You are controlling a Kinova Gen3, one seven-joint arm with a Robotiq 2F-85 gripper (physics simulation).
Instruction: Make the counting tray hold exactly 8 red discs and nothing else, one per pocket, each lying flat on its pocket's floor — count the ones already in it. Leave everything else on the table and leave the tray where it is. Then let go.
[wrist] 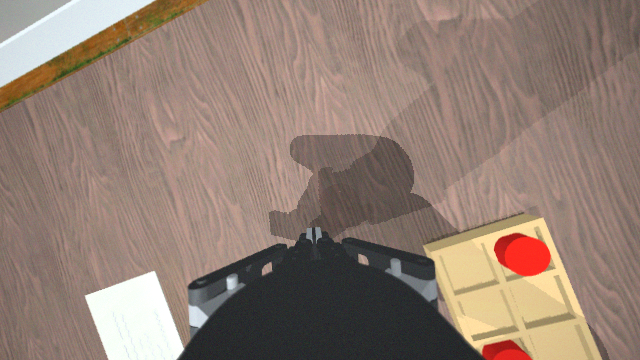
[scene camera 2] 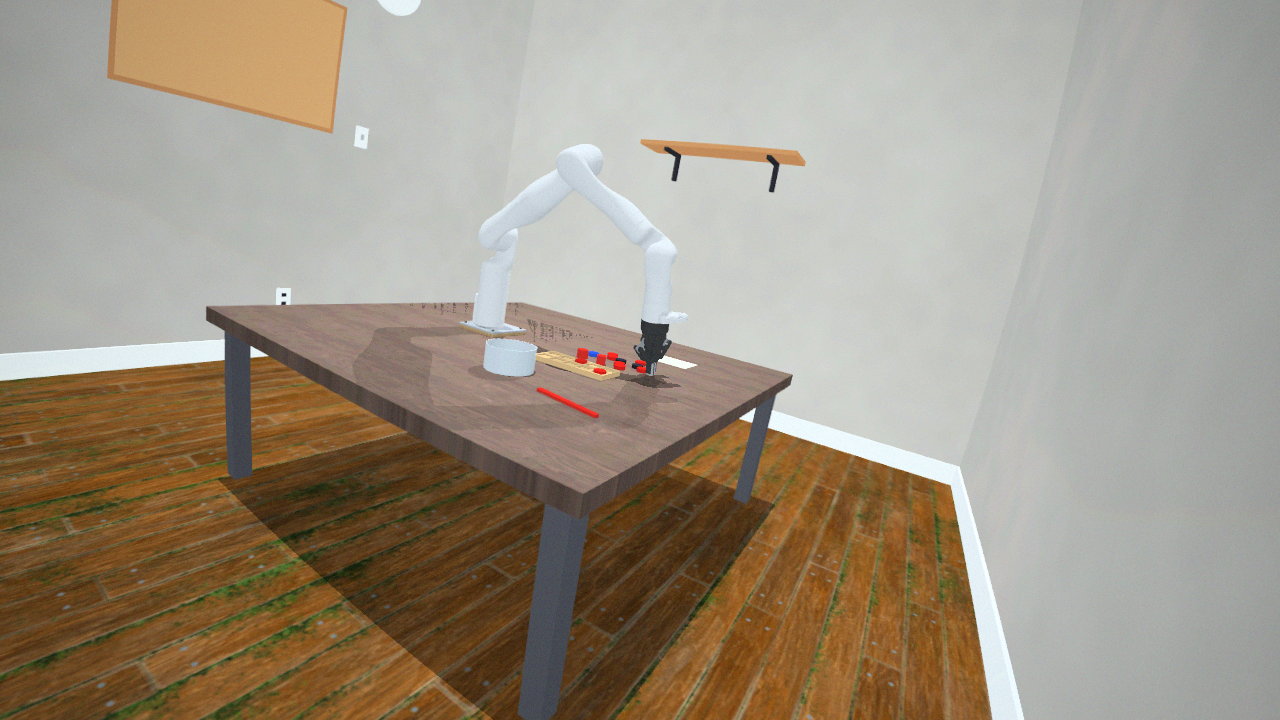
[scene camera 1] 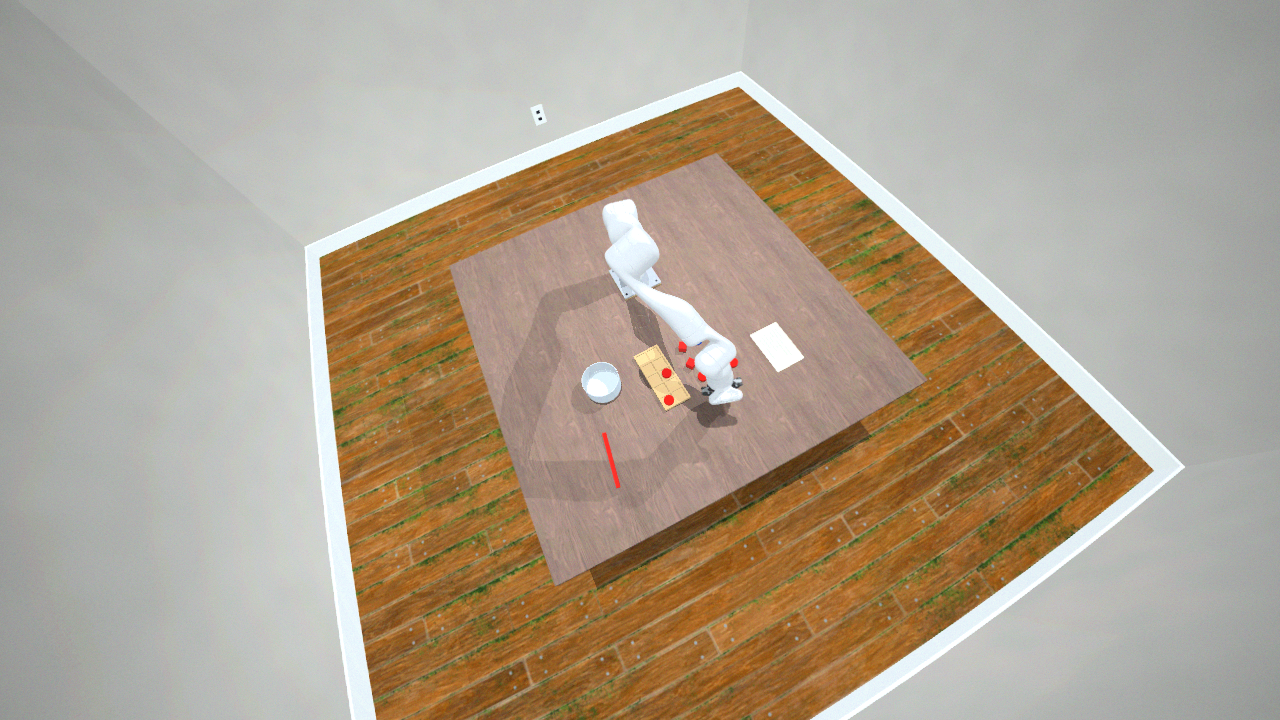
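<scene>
The tan counting tray lies beside my gripper. One red disc is in an end pocket, and another red disc is in a pocket farther along; several pockets are empty. Loose red discs lie on the table between the tray and the arm, with another red disc on the arm's far side. My gripper is shut and empty, low over the table. Its body hides the area beneath in the wrist view.
A blue piece and small dark pieces lie among the loose discs. A pale round bowl stands across the tray. A red stick and a white sheet lie on the table.
</scene>
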